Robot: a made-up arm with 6 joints. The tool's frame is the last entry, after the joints. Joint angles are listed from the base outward.
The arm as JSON. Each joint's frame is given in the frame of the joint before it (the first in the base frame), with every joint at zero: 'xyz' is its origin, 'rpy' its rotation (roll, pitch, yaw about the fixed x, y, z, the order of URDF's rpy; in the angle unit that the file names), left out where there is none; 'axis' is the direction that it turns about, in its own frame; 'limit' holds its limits. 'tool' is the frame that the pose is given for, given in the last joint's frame.
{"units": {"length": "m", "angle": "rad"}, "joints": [
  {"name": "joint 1", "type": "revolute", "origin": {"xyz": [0.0, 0.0, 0.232]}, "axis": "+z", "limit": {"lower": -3.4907, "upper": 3.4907}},
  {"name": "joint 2", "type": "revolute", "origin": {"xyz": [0.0, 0.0, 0.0]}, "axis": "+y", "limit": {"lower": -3.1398, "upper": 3.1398}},
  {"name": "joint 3", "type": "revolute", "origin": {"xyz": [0.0, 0.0, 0.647]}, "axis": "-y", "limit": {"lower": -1.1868, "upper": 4.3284}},
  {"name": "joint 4", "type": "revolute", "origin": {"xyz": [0.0, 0.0, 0.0]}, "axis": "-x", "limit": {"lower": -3.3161, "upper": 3.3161}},
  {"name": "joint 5", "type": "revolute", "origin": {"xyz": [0.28, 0.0, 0.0]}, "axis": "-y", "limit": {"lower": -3.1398, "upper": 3.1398}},
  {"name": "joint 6", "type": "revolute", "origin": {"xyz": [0.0, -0.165, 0.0]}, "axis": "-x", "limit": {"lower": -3.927, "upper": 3.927}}
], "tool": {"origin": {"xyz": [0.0, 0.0, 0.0]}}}
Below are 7 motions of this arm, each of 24 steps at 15 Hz.
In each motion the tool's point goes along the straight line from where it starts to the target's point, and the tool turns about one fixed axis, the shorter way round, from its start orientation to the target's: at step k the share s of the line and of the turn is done. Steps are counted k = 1, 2, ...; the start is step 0. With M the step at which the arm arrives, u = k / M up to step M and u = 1 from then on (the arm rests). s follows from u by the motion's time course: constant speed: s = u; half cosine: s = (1 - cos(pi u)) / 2; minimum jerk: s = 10 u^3 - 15 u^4 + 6 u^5.
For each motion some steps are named. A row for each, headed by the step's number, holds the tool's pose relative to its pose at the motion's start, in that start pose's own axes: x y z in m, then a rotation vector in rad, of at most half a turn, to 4 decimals.
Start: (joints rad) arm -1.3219 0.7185 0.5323 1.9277 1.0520 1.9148
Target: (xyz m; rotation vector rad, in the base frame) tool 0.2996 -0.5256 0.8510 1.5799 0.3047 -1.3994
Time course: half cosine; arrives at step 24
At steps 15, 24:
15: 0.0058 -0.1061 -0.0674 -0.6529 -0.5263 -0.2266
24: 0.0085 -0.1535 -0.0975 -0.9444 -0.7612 -0.3278

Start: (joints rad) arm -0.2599 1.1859 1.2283 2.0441 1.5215 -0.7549
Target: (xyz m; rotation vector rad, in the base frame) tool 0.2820 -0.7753 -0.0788 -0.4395 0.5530 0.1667
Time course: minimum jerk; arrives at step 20
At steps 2, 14, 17, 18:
2: -0.0032 0.0084 -0.0031 0.0086 0.0062 -0.0067
14: -0.3126 0.8229 -0.2992 0.8362 0.6103 -0.6551
17: -0.3636 0.9571 -0.3480 0.9726 0.7098 -0.7619
18: -0.3703 0.9748 -0.3544 0.9906 0.7230 -0.7760

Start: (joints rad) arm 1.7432 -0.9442 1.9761 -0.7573 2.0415 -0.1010
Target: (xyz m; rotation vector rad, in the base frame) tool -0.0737 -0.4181 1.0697 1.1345 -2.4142 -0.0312
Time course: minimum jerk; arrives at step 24
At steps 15, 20, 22, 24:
15: -0.1878 -0.0061 0.3429 -0.0121 1.5163 1.2036
20: -0.2499 -0.0081 0.4563 -0.0161 2.0178 1.6016
22: -0.2578 -0.0084 0.4706 -0.0166 2.0814 1.6521
24: -0.2591 -0.0084 0.4731 -0.0167 2.0920 1.6606

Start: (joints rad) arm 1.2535 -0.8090 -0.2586 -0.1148 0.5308 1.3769
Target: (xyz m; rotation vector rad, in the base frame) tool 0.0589 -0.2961 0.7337 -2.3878 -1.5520 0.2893
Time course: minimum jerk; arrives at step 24
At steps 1, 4, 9, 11, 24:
1: -0.0001 0.0000 0.0000 -0.0010 -0.0003 0.0007
4: -0.0031 0.0000 0.0004 -0.0510 -0.0180 0.0389
9: -0.0241 0.0002 0.0030 -0.3951 -0.1395 0.3016
11: -0.0369 0.0002 0.0046 -0.6061 -0.2140 0.4627
24: -0.0875 0.0005 0.0108 -1.4355 -0.5068 1.0958

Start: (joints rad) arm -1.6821 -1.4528 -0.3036 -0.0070 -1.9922 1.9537
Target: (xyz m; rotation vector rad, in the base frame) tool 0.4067 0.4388 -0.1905 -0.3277 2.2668 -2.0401
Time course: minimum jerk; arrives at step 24
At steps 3, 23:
3: 0.0096 0.0038 0.0105 0.0112 0.0223 -0.0078
23: 0.5960 0.2384 0.6541 0.6948 1.3854 -0.4875

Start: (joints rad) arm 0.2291 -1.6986 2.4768 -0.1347 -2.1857 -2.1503
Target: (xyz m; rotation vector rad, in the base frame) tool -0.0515 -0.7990 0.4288 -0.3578 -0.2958 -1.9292
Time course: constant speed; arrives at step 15
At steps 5, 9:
5: 0.0558 -0.1128 0.2995 0.5417 0.0968 0.3937
9: 0.1004 -0.2031 0.5390 0.9751 0.1742 0.7086

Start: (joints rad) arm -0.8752 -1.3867 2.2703 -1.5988 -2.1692 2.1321
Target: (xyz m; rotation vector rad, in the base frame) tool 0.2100 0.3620 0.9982 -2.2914 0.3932 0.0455
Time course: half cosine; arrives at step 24
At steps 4, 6, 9, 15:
4: 0.0600 0.0418 0.0131 0.1163 -0.0346 0.0292
6: 0.1313 0.0915 0.0287 0.2542 -0.0758 0.0638
9: 0.2767 0.1928 0.0605 0.5358 -0.1597 0.1345
15: 0.6197 0.4318 0.1354 1.2001 -0.3576 0.3012

